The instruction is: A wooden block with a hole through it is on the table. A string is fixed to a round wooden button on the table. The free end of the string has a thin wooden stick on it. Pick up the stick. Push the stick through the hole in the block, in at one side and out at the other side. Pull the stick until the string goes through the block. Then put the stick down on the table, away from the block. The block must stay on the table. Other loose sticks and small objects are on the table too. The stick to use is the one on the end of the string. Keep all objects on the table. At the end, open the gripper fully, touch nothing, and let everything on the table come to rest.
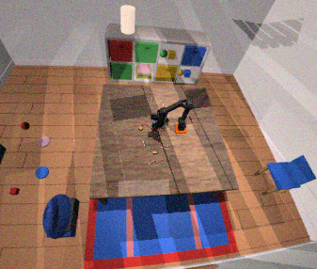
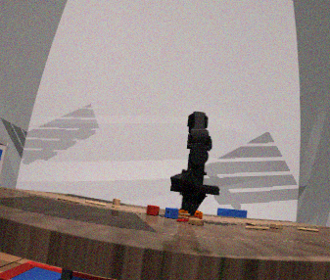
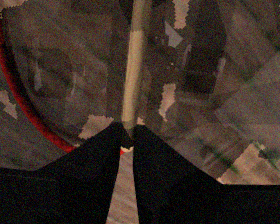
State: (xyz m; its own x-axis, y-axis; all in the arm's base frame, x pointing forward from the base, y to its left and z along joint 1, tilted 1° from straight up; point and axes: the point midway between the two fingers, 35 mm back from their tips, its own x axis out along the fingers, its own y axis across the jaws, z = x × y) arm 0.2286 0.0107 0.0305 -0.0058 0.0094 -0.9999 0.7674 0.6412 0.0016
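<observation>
Right now my gripper tip is 50 mm short of the blue block and 60 mm to the left of it. Round my gripper tip: tan wooden cylinder 80 mm behind, 270 mm to the right; then thin pale wooden stick 10 mm ahead, 10 mm to the right; then red block 20 mm ahead, 120 mm to the right.
</observation>
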